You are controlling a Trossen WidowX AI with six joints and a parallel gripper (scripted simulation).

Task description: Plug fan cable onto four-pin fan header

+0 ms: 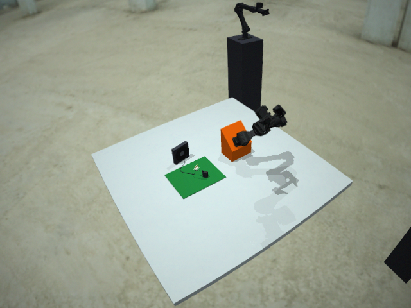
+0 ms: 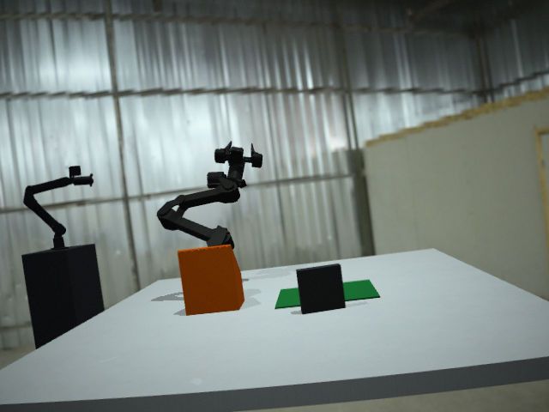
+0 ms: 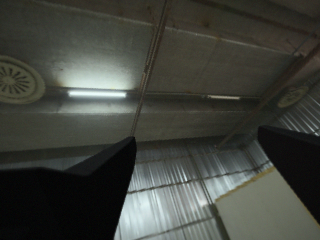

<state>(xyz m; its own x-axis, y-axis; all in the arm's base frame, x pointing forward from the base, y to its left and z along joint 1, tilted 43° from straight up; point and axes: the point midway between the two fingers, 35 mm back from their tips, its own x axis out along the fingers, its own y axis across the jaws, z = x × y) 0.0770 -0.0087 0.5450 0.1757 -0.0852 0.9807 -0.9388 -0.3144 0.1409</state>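
My gripper tip is now 230 mm short of the black plug, 320 mm to the left of it and 540 mm above it. The rest, counted from my gripper tip: black square fan: 280 mm ahead, 540 mm to the right, 500 mm below; then green board: 280 mm ahead, 360 mm to the right, 570 mm below; then pale four-pin header: 240 mm ahead, 420 mm to the right, 560 mm below.
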